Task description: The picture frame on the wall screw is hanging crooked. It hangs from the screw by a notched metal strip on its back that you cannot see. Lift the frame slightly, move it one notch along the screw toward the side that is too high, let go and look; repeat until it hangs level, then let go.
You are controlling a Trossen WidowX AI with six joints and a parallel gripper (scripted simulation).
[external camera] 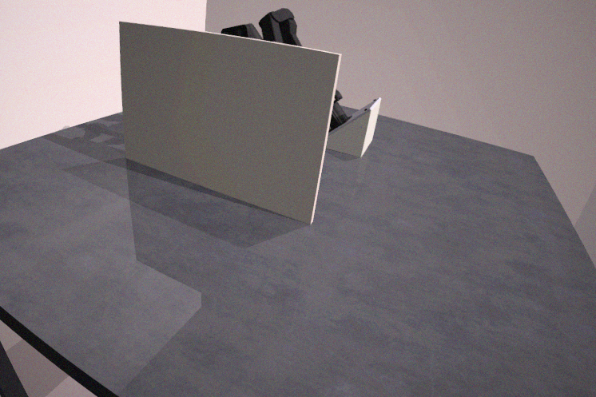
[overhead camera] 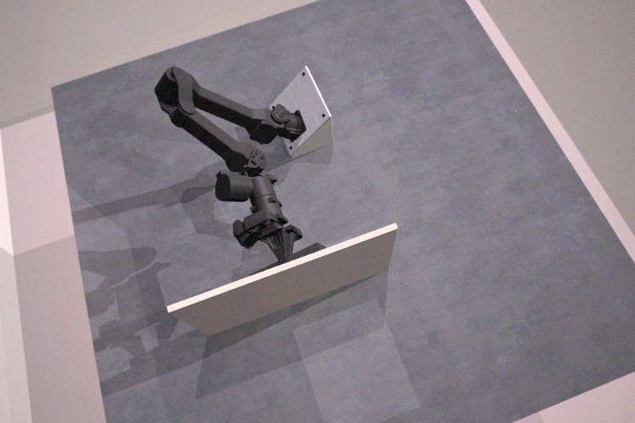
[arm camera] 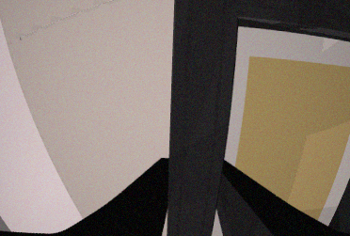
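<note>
Right now the picture frame is 50 mm below my gripper tip and 20 mm to the left of it. Also, from my gripper tip: wall panel (70 mm below, 20 mm ahead).
</note>
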